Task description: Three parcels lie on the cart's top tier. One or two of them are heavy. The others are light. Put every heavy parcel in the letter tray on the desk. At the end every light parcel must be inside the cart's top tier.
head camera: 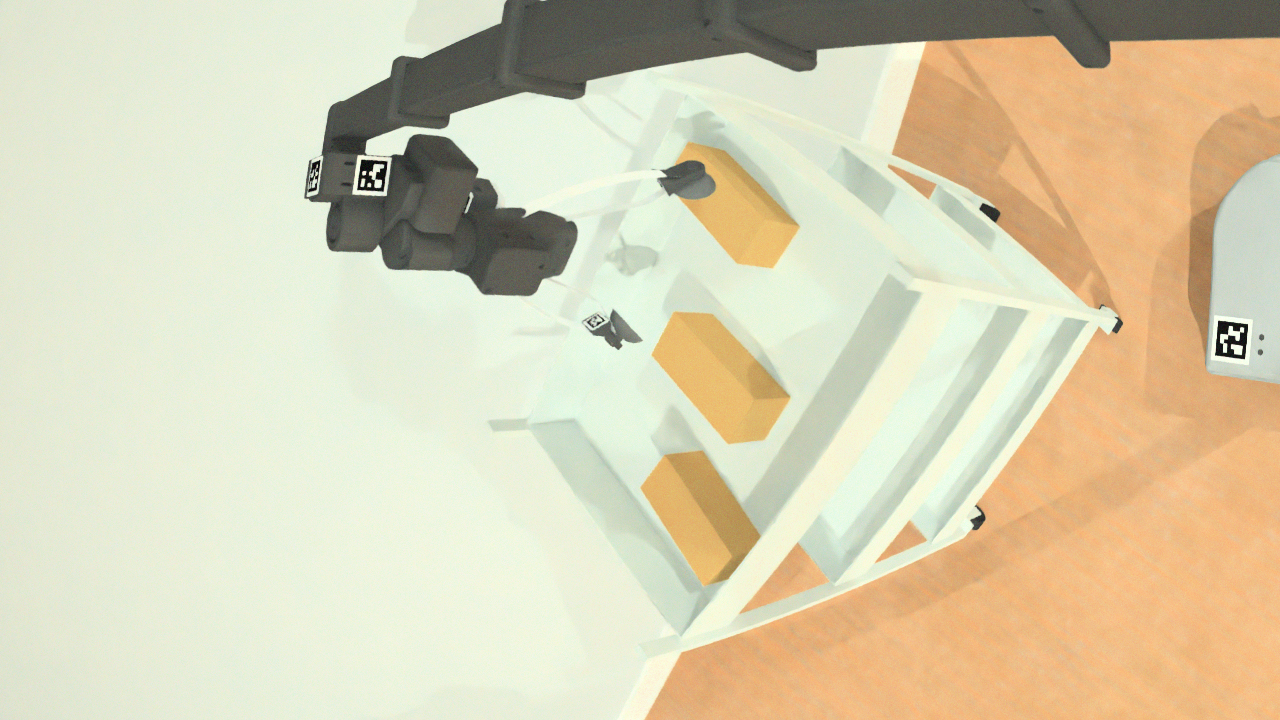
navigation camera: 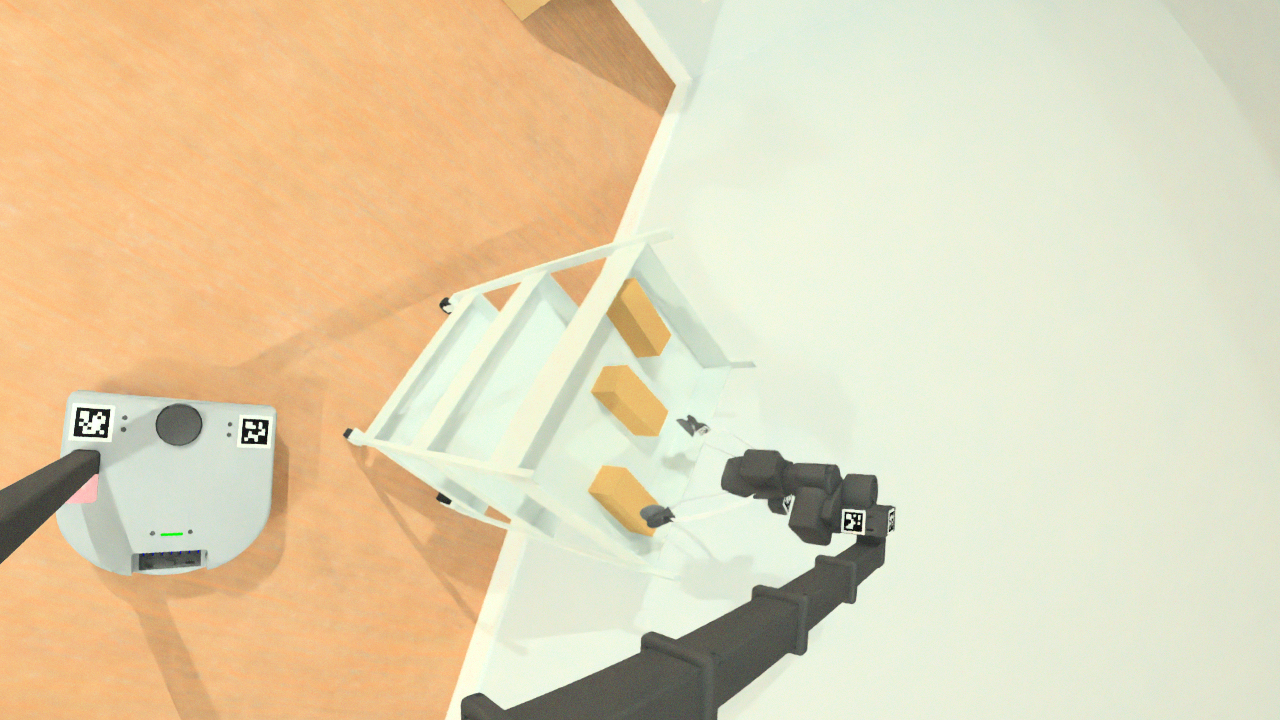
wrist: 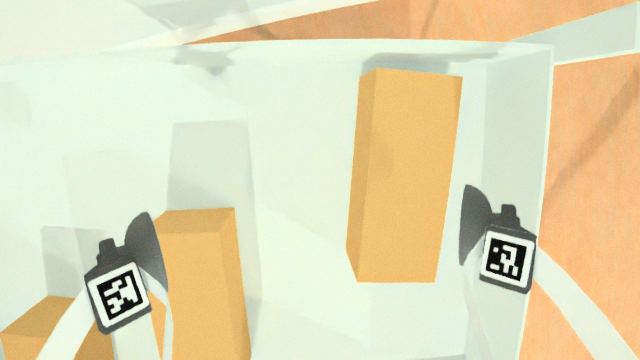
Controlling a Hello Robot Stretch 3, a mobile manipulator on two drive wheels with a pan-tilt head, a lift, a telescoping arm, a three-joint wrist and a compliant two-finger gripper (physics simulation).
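Frame: origin at the robot's base, x left, y back, z up, level; centimetres.
Seen in the pictures: gripper, fingertip midpoint: (head camera: 673, 257) (navigation camera: 660, 468) (wrist: 311, 227); robot's base, origin of the base link: (navigation camera: 179, 422).
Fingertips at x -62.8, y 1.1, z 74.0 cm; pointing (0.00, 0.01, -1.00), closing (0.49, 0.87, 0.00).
Pixels of each thing's top centre, then the offset from my fingertips to it.
- end parcel, middle of its top: (wrist: 409, 183) (head camera: 711, 198) (navigation camera: 639, 503) dx +1.9, dy +5.9, dz -2.5 cm
- middle parcel, middle of its top: (wrist: 192, 327) (head camera: 700, 376) (navigation camera: 643, 402) dx +2.1, dy -10.6, dz -2.5 cm
- far parcel, middle of its top: (head camera: 684, 521) (navigation camera: 647, 317) dx +1.8, dy -24.7, dz -2.5 cm
Three orange-yellow parcels lie apart on the top tier of the white cart (head camera: 832, 438) (navigation camera: 577, 358) (wrist: 517, 145). The end parcel (head camera: 738, 210) (navigation camera: 622, 497) (wrist: 405, 175) is nearest the arm. The middle parcel (head camera: 720, 376) (navigation camera: 631, 398) (wrist: 200, 290) and the far parcel (head camera: 702, 519) (navigation camera: 640, 317) (wrist: 40, 320) lie beyond it. My gripper (head camera: 651, 253) (navigation camera: 675, 471) (wrist: 311, 227) is open and empty over the tier. In the wrist view the end parcel shows between the fingers, nearer the right finger; the left finger overlaps the middle parcel's edge. The letter tray and desk do not show.
The tier's raised side wall stands close to the right finger in the wrist view. A wall (head camera: 223, 447) (navigation camera: 1029, 268) is behind the cart. My grey base (head camera: 1253, 268) (navigation camera: 170, 483) stands on the wooden floor. A tan object (navigation camera: 528, 7) shows at the navigation view's top edge.
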